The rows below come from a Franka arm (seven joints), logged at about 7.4 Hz.
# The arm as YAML. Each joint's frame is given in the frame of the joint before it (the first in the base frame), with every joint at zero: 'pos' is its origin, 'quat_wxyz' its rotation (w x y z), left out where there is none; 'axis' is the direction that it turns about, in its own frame. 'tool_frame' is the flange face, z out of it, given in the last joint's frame.
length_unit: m
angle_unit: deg
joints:
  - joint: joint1
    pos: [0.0, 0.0, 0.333]
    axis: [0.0, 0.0, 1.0]
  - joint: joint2
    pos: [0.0, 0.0, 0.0]
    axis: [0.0, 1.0, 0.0]
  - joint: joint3
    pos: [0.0, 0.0, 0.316]
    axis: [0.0, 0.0, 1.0]
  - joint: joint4
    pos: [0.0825, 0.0, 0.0]
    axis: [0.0, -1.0, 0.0]
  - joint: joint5
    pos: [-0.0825, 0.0, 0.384]
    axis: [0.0, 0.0, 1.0]
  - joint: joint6
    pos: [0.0, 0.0, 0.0]
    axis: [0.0, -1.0, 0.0]
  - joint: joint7
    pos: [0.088, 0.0, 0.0]
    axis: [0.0, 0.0, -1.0]
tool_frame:
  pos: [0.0, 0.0, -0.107]
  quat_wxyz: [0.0, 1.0, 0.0, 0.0]
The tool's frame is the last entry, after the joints.
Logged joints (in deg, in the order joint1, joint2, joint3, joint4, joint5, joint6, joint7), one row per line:
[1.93 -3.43 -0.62 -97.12 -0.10 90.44 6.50]
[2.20 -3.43 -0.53 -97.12 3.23 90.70 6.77]
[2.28 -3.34 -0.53 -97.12 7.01 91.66 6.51]
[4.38 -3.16 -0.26 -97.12 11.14 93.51 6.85]
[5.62 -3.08 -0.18 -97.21 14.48 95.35 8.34]
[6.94 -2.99 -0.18 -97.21 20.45 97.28 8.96]
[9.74 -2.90 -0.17 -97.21 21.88 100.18 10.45]
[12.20 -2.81 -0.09 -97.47 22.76 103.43 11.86]
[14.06 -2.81 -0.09 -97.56 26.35 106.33 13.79]
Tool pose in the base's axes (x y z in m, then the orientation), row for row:
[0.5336 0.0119 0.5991 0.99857 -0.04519 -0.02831 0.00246]
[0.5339 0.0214 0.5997 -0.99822 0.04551 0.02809 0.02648]
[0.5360 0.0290 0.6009 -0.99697 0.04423 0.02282 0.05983]
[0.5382 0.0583 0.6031 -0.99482 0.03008 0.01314 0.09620]
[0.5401 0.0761 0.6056 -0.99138 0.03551 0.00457 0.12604]
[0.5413 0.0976 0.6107 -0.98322 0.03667 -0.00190 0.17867]
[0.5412 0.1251 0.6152 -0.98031 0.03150 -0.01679 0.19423]
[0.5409 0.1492 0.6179 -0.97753 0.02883 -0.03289 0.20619]
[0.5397 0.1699 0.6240 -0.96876 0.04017 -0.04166 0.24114]
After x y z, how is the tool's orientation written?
As a quaternion, x y z w.
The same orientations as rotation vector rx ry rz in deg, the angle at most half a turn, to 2 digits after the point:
[179.46 -8.12 -5.09]
[-176.71 8.06 4.97]
[-172.92 7.67 3.96]
[-168.87 5.11 2.23]
[-165.41 5.92 0.76]
[-159.30 5.94 -0.31]
[-157.50 5.06 -2.70]
[-156.05 4.60 -5.25]
[-151.82 6.30 -6.53]

